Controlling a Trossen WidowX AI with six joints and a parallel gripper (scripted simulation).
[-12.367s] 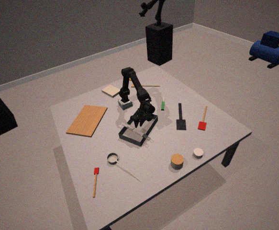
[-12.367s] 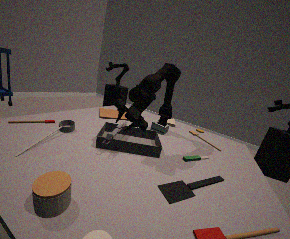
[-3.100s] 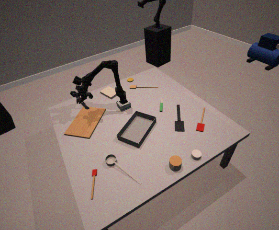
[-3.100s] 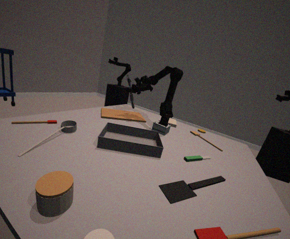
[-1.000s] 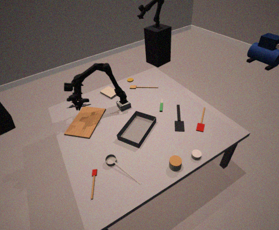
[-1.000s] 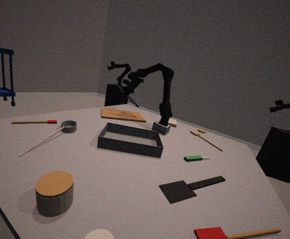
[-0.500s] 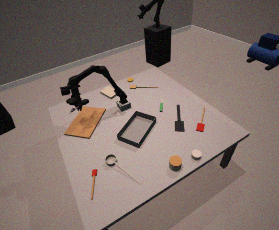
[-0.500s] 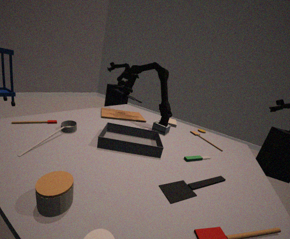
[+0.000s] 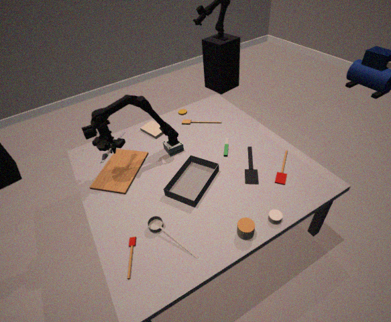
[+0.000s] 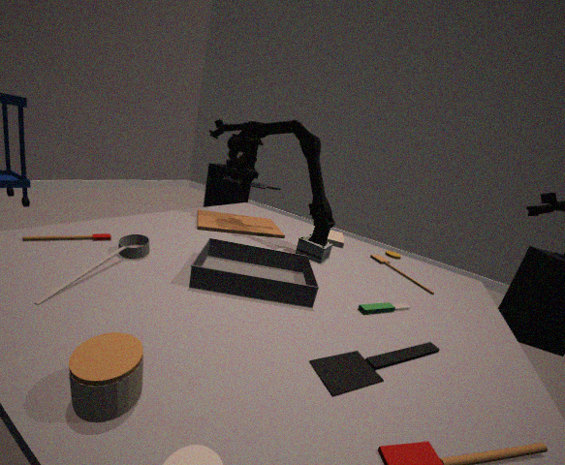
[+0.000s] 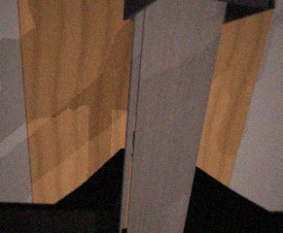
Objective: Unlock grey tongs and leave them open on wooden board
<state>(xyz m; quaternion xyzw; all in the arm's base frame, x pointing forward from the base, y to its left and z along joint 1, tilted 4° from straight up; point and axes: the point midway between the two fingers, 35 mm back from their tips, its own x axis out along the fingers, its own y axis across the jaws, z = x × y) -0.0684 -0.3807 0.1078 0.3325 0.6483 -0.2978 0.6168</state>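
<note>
The wooden board lies 15 cm below my gripper tip and 1 cm behind it. Round my gripper tip: cream block: 39 cm to the left, 21 cm behind, 14 cm below; green-handled tool: 64 cm to the left, 30 cm ahead, 15 cm below; roasting tin: 40 cm ahead, 27 cm to the left, 12 cm below.
</note>
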